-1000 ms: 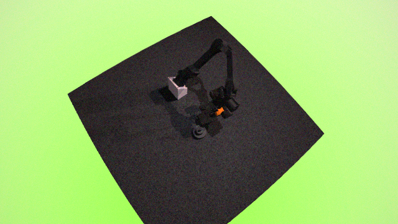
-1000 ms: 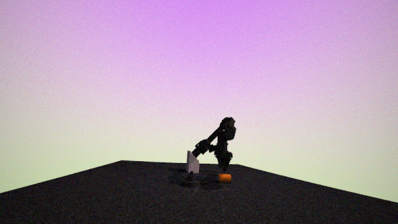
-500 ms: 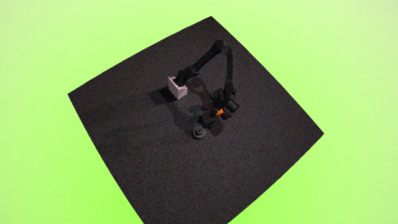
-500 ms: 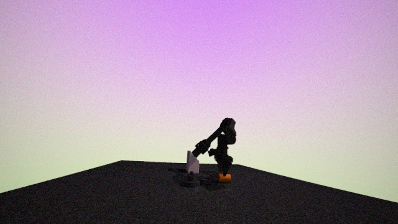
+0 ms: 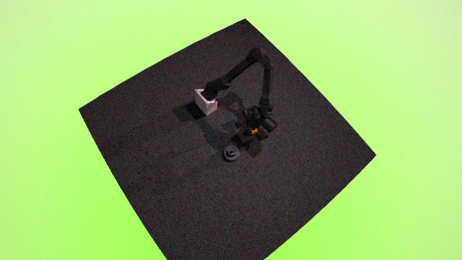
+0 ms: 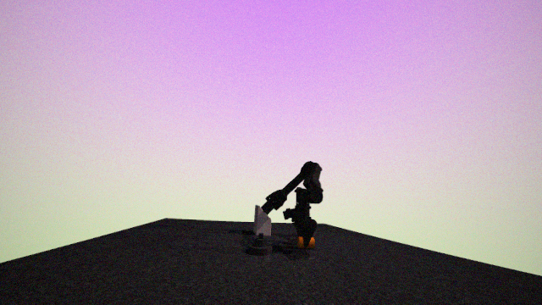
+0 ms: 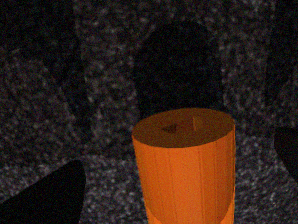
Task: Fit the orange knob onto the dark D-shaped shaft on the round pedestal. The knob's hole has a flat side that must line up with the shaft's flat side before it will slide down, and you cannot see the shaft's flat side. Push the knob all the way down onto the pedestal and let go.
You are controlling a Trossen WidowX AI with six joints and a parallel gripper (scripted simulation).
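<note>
My gripper tip is now 1 cm to the right of the orange knob and 1 cm below it. Round my gripper tip: round pedestal (18 cm to the right, 2 cm ahead, 2 cm above).
</note>
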